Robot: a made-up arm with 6 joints.
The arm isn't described. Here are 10 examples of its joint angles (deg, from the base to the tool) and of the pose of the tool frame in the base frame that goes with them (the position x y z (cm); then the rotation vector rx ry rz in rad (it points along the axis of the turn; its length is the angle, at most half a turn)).
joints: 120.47 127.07 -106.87 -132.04 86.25 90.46
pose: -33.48 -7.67 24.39 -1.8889 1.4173 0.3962
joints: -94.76 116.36 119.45 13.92 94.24 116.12
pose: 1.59 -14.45 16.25 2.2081 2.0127 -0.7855
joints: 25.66 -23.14 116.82 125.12 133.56 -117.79
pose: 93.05 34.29 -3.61 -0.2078 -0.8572 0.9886
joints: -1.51 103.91 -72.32 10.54 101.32 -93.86
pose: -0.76 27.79 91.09 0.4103 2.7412 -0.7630
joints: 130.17 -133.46 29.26 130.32 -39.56 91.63
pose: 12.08 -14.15 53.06 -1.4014 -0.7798 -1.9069
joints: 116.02 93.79 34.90 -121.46 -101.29 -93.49
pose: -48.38 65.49 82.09 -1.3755 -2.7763 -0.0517
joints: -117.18 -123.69 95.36 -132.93 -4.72 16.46
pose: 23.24 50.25 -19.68 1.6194 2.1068 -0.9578
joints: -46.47 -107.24 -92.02 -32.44 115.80 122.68
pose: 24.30 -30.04 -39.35 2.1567 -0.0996 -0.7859
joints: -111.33 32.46 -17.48 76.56 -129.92 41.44
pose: -19.94 -31.19 -8.38 0.2749 2.1559 -0.3221
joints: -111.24 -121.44 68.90 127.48 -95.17 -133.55
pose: -14.86 35.65 16.80 2.0088 0.9589 1.1647
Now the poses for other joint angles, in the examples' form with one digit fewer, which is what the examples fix.
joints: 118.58 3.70 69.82 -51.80 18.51 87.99
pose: -72.8 77.1 -15.5 -0.322 -1.765 1.534
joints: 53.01 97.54 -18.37 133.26 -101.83 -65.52
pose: 60.2 57.5 24.9 -0.709 -0.493 0.599
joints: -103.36 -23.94 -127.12 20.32 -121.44 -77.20
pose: -14.3 -103.4 -62.0 -0.985 0.843 0.634
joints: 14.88 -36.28 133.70 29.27 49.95 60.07
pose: 11.8 -12.8 17.1 1.419 -0.784 1.713
